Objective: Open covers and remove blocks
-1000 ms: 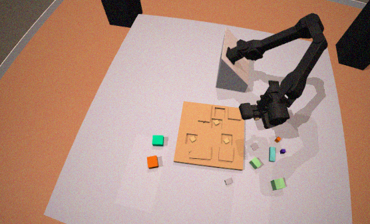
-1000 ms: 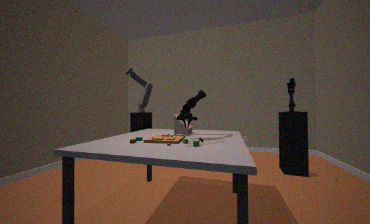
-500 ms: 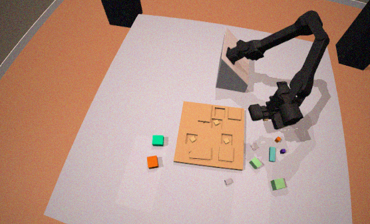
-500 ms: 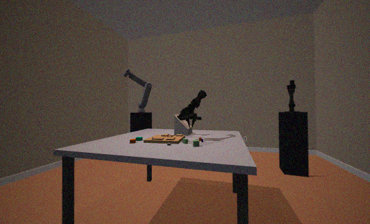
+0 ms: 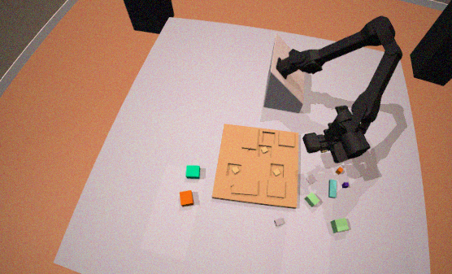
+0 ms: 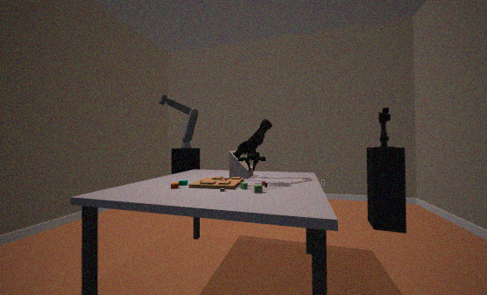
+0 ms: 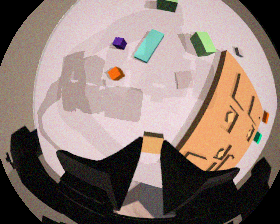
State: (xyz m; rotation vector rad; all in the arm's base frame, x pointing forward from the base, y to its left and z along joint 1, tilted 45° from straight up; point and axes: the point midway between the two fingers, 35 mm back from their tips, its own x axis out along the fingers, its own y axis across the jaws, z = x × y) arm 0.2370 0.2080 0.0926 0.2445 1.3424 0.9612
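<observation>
Now: gripper tip 80 mm short of the tan puzzle board, 200 mm to the left of it and 70 mm above it. The rest, counted from my gripper tip: teal bar 100 mm ahead, 80 mm to the left, 80 mm below; then tiny orange cube 30 mm ahead, 90 mm to the left, 70 mm below; then tiny purple cube 80 mm ahead, 120 mm to the left, 70 mm below.
</observation>
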